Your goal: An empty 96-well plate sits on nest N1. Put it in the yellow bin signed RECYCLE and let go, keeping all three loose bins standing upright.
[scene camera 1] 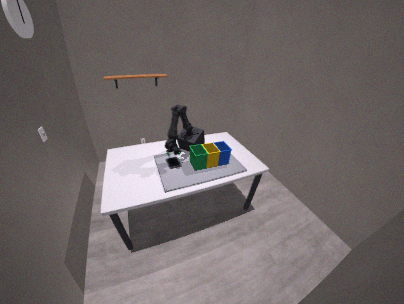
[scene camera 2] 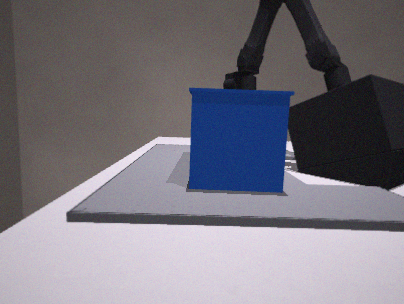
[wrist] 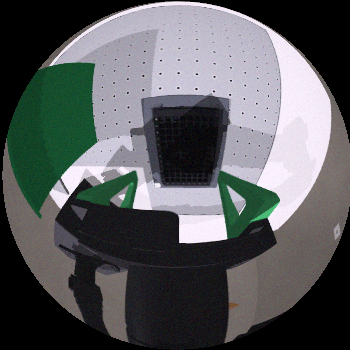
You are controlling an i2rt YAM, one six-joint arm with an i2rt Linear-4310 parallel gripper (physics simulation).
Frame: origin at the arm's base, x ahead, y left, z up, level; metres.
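Seen in the pictures: gripper, between the fingertips: (scene camera 1: pixel 174 156) (wrist: pixel 177 174); arm's base, origin of its link: (scene camera 1: pixel 190 133) (scene camera 2: pixel 342 96) (wrist: pixel 85 258).
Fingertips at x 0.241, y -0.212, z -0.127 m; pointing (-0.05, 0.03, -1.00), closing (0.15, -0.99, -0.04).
Note:
Offsets run from my fingertips to a thing's top centre. "spot": to the spot under its first point. Level surfaces: height alone.
The black 96-well plate {dx +0.007, dy -0.009, dz -0.044 m} (scene camera 1: pixel 173 162) (wrist: pixel 187 145) lies flat in the grey nest {spot: dx +0.072, dy +0.023, dz -0.058 m} (wrist: pixel 170 102) on the perforated board. My gripper (scene camera 1: pixel 175 154) (wrist: pixel 177 174) is open and empty. Its green fingers are spread wide, above and near the close end of the plate in the wrist view. The yellow bin {dx +0.063, dy +0.357, dz +0.110 m} (scene camera 1: pixel 213 156) stands upright between the green bin {dx +0.075, dy +0.227, dz +0.110 m} (scene camera 1: pixel 198 159) (wrist: pixel 55 115) and the blue bin {dx +0.050, dy +0.486, dz +0.110 m} (scene camera 1: pixel 224 155) (scene camera 2: pixel 240 140), both upright. The RECYCLE sign is not readable. In scene camera 2 the blue bin hides the plate, nest and fingers.
The grey board {dz -0.069 m} (scene camera 1: pixel 185 180) (scene camera 2: pixel 125 200) (wrist: pixel 195 50) lies on the white table {dz -0.082 m} (scene camera 1: pixel 130 185). The arm's black base (scene camera 1: pixel 192 137) (scene camera 2: pixel 350 125) stands behind the bins. The green bin is the closest bin to the plate. An orange wall shelf (scene camera 1: pixel 135 76) hangs behind the table.

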